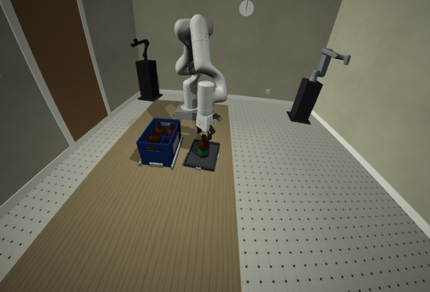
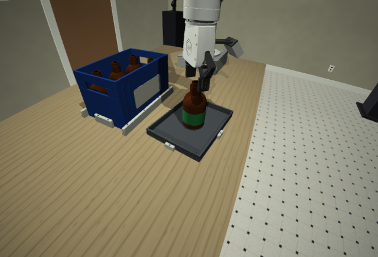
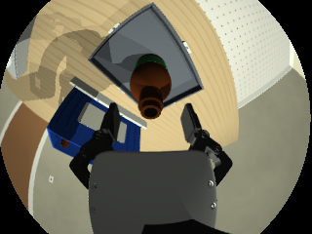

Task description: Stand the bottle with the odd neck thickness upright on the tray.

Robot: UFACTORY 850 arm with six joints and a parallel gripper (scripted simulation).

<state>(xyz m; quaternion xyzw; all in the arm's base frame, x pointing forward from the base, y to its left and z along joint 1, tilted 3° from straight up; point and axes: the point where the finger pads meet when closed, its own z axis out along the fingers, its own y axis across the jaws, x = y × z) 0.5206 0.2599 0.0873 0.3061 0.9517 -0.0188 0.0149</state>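
The bottle lies 8 cm below my hand. Also, from my hand: dark grey tray: 15 cm below; blue crate: 27 cm to the right, 8 cm below, 4 cm ahead.
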